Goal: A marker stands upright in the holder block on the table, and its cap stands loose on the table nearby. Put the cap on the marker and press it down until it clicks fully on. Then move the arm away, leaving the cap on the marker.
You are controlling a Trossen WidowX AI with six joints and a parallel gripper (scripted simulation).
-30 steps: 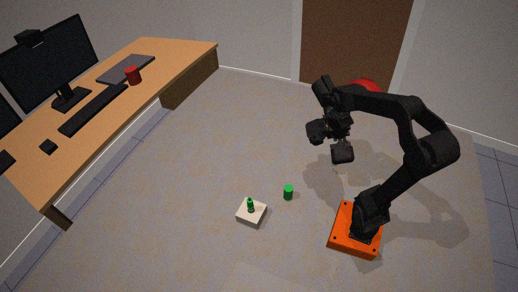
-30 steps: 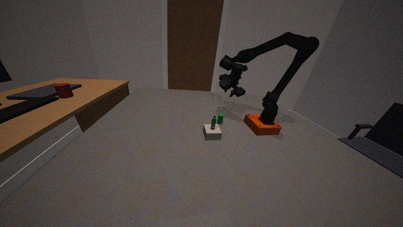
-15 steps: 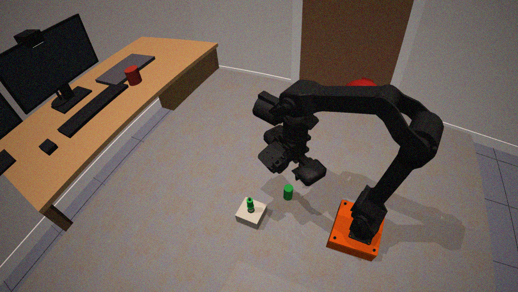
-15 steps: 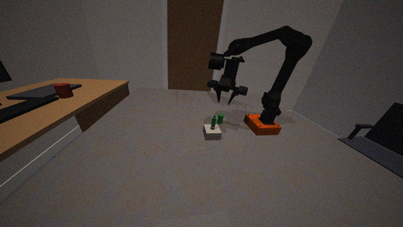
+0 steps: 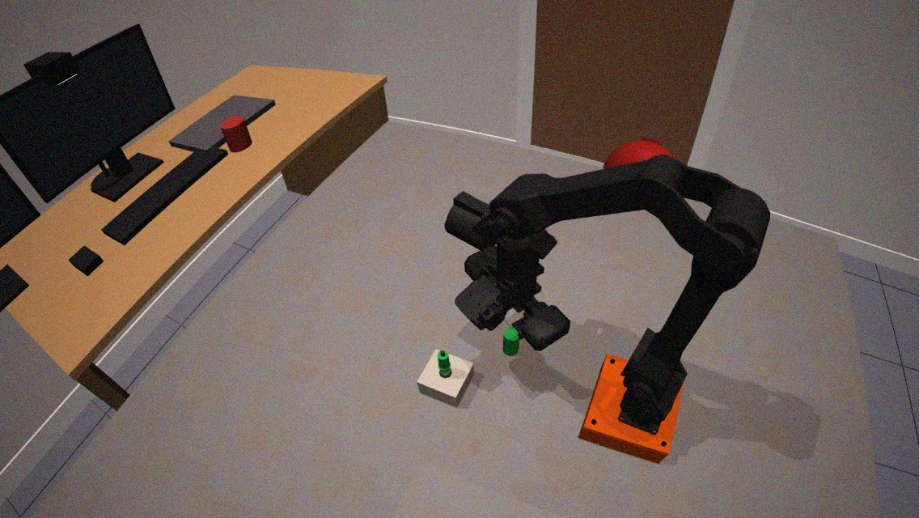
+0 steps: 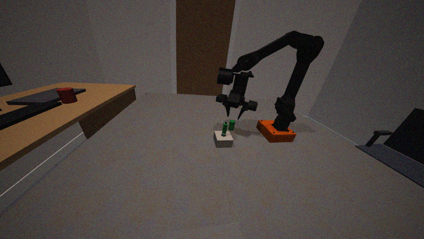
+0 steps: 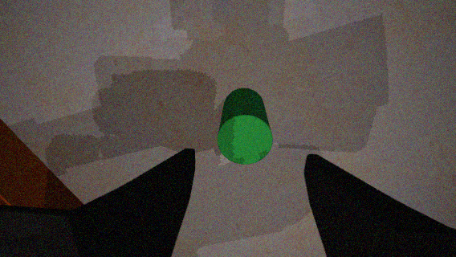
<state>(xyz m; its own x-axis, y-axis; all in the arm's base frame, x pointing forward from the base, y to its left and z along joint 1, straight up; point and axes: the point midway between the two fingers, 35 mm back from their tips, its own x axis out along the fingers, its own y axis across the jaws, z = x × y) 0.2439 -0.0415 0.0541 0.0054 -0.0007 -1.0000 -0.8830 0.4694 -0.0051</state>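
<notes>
Now: gripper tip 4 cm above the green cap.
</notes>
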